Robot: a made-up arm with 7 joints. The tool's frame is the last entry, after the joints.
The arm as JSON. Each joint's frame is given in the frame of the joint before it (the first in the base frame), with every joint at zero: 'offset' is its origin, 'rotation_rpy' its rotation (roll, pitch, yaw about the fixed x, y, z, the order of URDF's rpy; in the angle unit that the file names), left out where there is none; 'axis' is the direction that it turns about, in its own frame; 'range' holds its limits. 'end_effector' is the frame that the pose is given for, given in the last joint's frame.
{
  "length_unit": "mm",
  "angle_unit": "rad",
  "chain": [
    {
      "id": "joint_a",
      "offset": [
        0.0,
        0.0,
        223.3
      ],
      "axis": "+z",
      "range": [
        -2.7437,
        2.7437
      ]
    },
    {
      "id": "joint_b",
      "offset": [
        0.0,
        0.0,
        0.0
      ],
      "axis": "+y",
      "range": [
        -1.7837,
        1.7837
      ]
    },
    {
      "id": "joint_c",
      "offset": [
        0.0,
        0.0,
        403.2
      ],
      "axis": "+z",
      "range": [
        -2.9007,
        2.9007
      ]
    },
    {
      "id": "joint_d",
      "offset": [
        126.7,
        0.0,
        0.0
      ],
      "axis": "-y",
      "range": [
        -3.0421,
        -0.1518
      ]
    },
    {
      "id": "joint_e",
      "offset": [
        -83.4,
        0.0,
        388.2
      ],
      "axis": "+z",
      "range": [
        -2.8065,
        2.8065
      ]
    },
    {
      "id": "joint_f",
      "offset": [
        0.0,
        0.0,
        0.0
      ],
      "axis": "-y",
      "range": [
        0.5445,
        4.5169
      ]
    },
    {
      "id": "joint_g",
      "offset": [
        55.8,
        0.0,
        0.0
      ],
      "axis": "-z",
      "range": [
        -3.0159,
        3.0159
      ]
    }
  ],
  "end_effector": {
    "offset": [
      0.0,
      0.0,
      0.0
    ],
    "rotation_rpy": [
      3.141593,
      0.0,
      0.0
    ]
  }
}
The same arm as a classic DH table. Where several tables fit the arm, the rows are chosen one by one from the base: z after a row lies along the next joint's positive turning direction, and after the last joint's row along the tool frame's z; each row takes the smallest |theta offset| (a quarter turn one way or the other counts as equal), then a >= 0, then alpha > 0; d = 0 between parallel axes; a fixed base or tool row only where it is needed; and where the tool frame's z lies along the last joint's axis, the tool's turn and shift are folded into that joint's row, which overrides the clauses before.
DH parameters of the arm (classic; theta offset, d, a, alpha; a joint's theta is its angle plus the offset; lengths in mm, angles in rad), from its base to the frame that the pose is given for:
joint_a: 0.0000 223.3 0.0 -1.5708
joint_b: 0.0000 0.0 0.0 1.5708
joint_c: 0.0000 403.2 126.7 1.5708
joint_d: 0.0000 0.0 -83.4 -1.5708
joint_e: 0.0000 388.2 0.0 1.5708
joint_f: 0.0000 0.0 55.8 1.5708
joint_g: 0.0000 0.0 0.0 0.0000
Joint limits (rad, base to tool): -2.7437..2.7437 -1.7837..1.7837 -2.9007..2.9007 -3.0421..-0.1518 -2.8065..2.8065 0.5445..4.5169 -3.0159..3.0159

